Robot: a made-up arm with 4 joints. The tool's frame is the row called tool. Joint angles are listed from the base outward. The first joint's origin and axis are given. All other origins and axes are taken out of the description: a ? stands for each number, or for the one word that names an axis. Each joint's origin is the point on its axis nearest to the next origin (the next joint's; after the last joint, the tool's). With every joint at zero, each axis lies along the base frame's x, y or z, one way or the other. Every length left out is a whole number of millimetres.
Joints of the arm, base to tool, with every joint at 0 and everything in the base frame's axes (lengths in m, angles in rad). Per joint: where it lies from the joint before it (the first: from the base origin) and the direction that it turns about. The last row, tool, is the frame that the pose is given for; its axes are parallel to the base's.
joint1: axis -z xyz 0 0 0.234
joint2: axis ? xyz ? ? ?
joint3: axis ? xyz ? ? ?
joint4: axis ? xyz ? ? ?
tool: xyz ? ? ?
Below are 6 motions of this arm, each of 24 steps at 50 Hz.
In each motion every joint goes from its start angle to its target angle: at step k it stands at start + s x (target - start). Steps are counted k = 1, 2, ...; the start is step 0. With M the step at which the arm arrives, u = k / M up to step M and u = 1 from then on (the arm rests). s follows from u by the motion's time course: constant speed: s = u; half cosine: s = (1 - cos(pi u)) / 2; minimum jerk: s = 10 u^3 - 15 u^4 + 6 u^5.
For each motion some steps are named. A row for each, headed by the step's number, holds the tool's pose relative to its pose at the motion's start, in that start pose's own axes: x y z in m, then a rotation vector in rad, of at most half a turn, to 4 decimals.
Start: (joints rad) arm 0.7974 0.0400 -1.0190 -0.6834
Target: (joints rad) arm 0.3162 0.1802 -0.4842 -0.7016
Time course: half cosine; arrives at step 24
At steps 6, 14, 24:
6: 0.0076 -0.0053 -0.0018 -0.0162 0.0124 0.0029
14: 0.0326 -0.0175 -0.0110 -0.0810 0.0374 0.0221
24: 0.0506 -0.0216 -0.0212 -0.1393 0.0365 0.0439

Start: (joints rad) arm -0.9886 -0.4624 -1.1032 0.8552
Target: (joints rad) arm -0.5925 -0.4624 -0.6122 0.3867
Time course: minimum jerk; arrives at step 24
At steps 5, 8, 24:
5: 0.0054 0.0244 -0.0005 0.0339 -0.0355 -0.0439
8: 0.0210 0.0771 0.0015 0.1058 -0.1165 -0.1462
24: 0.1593 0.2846 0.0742 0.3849 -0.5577 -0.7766

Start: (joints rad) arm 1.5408 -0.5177 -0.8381 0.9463
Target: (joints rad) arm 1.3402 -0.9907 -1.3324 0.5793
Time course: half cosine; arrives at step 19
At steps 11, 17, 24:
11: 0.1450 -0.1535 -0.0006 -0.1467 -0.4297 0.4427
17: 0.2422 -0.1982 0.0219 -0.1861 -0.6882 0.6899
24: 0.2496 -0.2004 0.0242 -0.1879 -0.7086 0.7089

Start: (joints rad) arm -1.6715 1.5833 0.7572 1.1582
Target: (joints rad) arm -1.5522 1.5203 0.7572 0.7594
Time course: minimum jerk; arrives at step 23
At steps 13, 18, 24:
13: 0.0100 -0.0034 0.0360 -0.0110 -0.1669 -0.0196
18: 0.0146 -0.0049 0.0558 -0.0174 -0.2494 -0.0289
24: 0.0157 -0.0052 0.0606 -0.0190 -0.2688 -0.0310

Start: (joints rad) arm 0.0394 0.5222 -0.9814 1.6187
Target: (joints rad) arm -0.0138 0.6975 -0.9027 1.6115
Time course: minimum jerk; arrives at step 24
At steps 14, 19, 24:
14: -0.0423 0.0211 0.0154 0.0260 0.0778 -0.0805
19: -0.0586 0.0317 0.0229 0.0377 0.1095 -0.1175
24: -0.0621 0.0343 0.0247 0.0404 0.1166 -0.1261

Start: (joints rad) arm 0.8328 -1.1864 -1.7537 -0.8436
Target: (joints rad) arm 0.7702 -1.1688 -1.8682 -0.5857
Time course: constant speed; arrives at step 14
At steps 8, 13, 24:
8: -0.0243 -0.0201 -0.0096 0.0798 0.1500 0.0327
13: -0.0401 -0.0329 -0.0144 0.1275 0.2424 0.0593
24: -0.0433 -0.0355 -0.0153 0.1367 0.2607 0.0652

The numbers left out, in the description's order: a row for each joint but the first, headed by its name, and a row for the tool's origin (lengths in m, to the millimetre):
joint2: axis -x, xyz -0.01 -0.106 0
joint3: axis -z, xyz 0 -0.031 0.222
joint4: axis +y, xyz -0.305 -0.015 0
tool: xyz 0.072 0 -0.167

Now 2 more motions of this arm.
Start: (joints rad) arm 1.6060 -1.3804 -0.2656 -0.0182
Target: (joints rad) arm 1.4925 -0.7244 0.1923 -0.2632
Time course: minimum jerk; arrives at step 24
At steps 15, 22, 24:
15: 0.0589 0.0948 0.0382 -0.4951 -0.0502 -0.2393
22: 0.0827 0.1253 0.0322 -0.6986 -0.1068 -0.2873
24: 0.0832 0.1258 0.0320 -0.7025 -0.1080 -0.2879

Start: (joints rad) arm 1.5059 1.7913 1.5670 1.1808
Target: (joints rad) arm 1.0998 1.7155 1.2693 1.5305
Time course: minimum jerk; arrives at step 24
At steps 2, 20, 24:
2: -0.0004 -0.0004 0.0000 -0.0002 0.0022 0.0023
20: -0.0257 -0.1096 -0.0043 -0.1211 0.3465 0.4314
24: -0.0246 -0.1143 -0.0044 -0.1286 0.3566 0.4469

